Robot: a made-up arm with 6 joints.
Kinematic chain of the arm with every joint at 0, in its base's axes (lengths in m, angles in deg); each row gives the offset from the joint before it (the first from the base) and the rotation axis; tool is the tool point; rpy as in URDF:
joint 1: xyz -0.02 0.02 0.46 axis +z
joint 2: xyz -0.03 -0.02 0 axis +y
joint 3: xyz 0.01 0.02 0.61 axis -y
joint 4: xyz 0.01 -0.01 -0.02 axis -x
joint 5: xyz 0.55 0 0.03 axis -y
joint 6: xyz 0 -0.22 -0.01 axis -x
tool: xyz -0.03 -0.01 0.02 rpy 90 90 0
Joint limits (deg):
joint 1: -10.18..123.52
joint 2: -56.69..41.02
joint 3: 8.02..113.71
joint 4: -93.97..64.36
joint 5: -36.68..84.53
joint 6: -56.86..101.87
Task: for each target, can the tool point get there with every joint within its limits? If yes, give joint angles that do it. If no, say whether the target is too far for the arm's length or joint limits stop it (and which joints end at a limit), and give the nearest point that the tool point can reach.
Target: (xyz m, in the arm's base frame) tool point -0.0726 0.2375 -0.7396
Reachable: no: joint limits stop it (at a limit: joint 2, joint 3, joint 5, joint 6) | nearest point -0.1866 0.7088 0.3863 | short by 1.226 m
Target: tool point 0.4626 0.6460 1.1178
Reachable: yes | joints 64.49 23.37 49.72 -42.57 61.07 67.85
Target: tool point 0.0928 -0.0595 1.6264
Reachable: yes | joints 9.92 -2.75 93.34 -67.08 55.38 70.61
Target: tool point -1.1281 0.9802 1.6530
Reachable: no: too far | nearest point -0.5144 0.7530 1.2754 | short by 0.756 m
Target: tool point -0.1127 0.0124 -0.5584
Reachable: no: joint limits stop it (at a limit: joint 1, joint 2, joint 3, joint 4, joint 6) | nearest point -0.3919 0.5928 0.4026 | short by 1.157 m
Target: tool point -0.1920 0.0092 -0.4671
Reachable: no: joint limits stop it (at a limit: joint 1, joint 2, joint 3, joint 4, joint 6) | nearest point -0.4060 0.5953 0.3970 | short by 1.066 m
